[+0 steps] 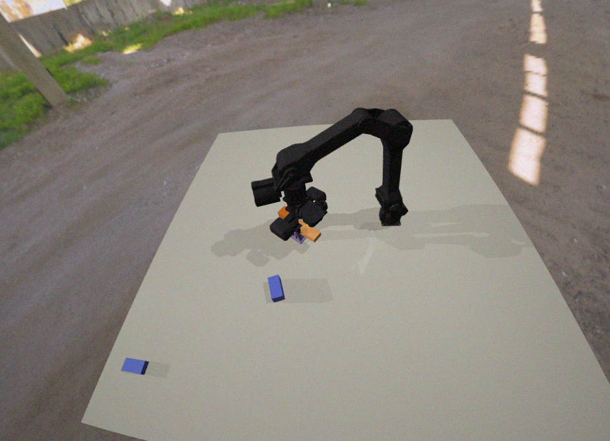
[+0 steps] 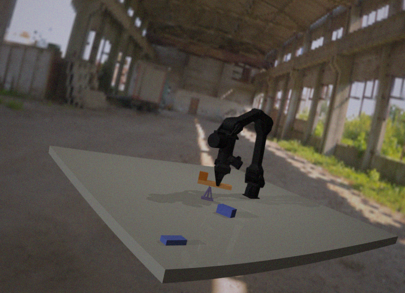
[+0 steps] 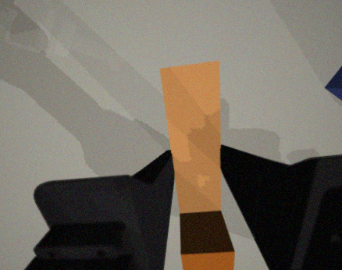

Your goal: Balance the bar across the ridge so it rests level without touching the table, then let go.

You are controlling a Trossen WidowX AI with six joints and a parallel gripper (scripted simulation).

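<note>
The orange bar is 30 mm ahead of my gripper tip, 20 mm to the right of it and 10 mm above it. Also, from my gripper tip: blue block 180 mm to the left, 70 mm ahead, 50 mm below.
</note>
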